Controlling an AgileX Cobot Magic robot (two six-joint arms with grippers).
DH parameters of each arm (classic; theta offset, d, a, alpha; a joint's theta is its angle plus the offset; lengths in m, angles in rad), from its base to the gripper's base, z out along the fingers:
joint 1: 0 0.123 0 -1.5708
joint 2: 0.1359 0 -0.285 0
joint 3: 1.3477 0 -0.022 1.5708
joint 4: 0 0.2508 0 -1.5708
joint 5: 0 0 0.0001 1.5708
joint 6: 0 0.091 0 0
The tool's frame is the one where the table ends.
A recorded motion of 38 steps. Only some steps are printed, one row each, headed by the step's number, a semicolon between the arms.
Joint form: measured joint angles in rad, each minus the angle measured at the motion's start. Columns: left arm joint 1, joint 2, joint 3, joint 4, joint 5, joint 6; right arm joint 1, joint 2, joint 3, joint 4, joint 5, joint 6.
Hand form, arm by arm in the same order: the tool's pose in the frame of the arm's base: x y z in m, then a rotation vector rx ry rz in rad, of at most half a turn. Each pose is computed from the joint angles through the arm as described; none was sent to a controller.
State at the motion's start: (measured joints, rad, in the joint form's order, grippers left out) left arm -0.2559 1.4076 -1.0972 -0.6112 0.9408 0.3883; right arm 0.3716 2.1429 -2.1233 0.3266 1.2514 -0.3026
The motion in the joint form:
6: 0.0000 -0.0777 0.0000 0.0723 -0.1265 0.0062; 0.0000 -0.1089 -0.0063 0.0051 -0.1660 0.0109
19: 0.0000 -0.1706 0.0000 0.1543 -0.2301 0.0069; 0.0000 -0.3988 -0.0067 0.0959 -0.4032 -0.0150
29: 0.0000 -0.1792 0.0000 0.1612 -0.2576 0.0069; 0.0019 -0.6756 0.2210 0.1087 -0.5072 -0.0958
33: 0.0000 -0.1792 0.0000 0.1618 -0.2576 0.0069; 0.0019 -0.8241 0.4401 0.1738 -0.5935 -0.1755
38: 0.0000 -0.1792 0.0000 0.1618 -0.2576 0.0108; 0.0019 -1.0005 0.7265 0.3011 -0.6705 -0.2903
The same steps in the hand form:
6: 0.2574 -0.1025 0.3265 0.4864 2.4038 -0.5795; 0.4180 0.1910 0.3584 -0.7368 2.3406 0.4633
19: 0.2464 -0.0916 0.3543 0.4864 2.2319 -0.4465; 0.3456 0.1648 0.5003 -0.5895 1.8256 0.5287
29: 0.2464 -0.0903 0.3580 0.4767 2.2005 -0.4304; 0.2712 0.1342 0.5369 -0.5923 1.6582 0.4748
33: 0.2464 -0.0903 0.3580 0.4771 2.2005 -0.4297; 0.2408 0.1231 0.5227 -0.5950 1.6267 0.4795
38: 0.2464 -0.0903 0.3580 0.4813 2.1993 -0.4277; 0.2052 0.1120 0.4880 -0.5999 1.6308 0.5218

